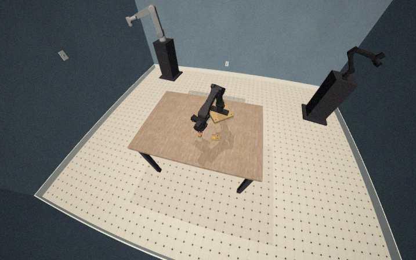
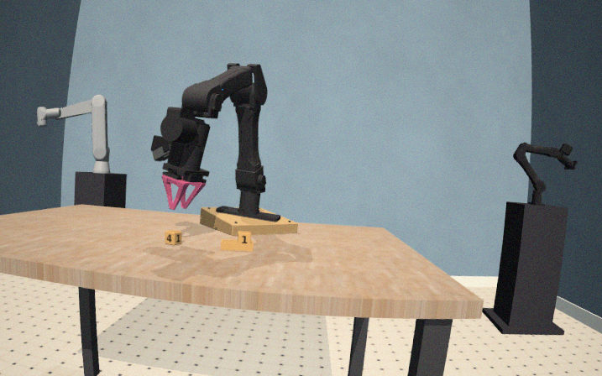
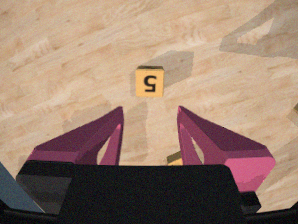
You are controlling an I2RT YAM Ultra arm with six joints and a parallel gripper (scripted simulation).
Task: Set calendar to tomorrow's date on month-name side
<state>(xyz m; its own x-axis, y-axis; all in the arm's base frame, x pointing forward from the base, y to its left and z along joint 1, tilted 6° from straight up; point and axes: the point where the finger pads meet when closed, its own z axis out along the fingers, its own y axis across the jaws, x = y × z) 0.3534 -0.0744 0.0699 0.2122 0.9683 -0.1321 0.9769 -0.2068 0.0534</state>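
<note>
My hand is 10 mm to the left of the digit cube and 80 mm above it. Also, from my hand: tan tray 30 mm behind, 140 mm to the left, 80 mm below.
</note>
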